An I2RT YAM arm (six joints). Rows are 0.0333 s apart.
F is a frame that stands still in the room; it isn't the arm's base.
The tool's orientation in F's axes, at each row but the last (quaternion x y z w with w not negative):
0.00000, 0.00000, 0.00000, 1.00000
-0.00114, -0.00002, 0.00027, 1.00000
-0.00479, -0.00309, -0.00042, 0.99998
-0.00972, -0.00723, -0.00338, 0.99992
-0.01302, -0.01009, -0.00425, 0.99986
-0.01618, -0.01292, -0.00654, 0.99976
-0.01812, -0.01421, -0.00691, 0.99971
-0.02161, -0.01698, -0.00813, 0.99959
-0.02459, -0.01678, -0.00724, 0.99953
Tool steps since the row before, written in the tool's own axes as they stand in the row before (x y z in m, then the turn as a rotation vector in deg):
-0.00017, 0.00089, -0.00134, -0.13, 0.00, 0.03
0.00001, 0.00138, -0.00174, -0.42, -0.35, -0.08
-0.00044, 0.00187, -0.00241, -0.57, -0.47, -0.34
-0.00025, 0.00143, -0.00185, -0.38, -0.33, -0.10
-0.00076, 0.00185, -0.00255, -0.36, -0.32, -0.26
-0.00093, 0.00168, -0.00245, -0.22, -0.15, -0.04
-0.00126, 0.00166, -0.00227, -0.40, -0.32, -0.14
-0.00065, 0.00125, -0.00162, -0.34, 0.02, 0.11
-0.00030, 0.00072, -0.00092, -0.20, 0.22, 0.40
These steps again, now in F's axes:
-0.00017, 0.00089, -0.00134, -0.13, 0.00, 0.03
0.00001, 0.00138, -0.00174, -0.42, -0.35, -0.08
-0.00042, 0.00185, -0.00243, -0.57, -0.47, -0.34
-0.00021, 0.00140, -0.00188, -0.38, -0.33, -0.10
-0.00069, 0.00179, -0.00261, -0.36, -0.32, -0.26
-0.00084, 0.00161, -0.00253, -0.22, -0.15, -0.04
-0.00117, 0.00159, -0.00236, -0.40, -0.32, -0.14
-0.00057, 0.00119, -0.00169, -0.34, 0.03, 0.10
-0.00026, 0.00068, -0.00096, -0.21, 0.24, 0.38

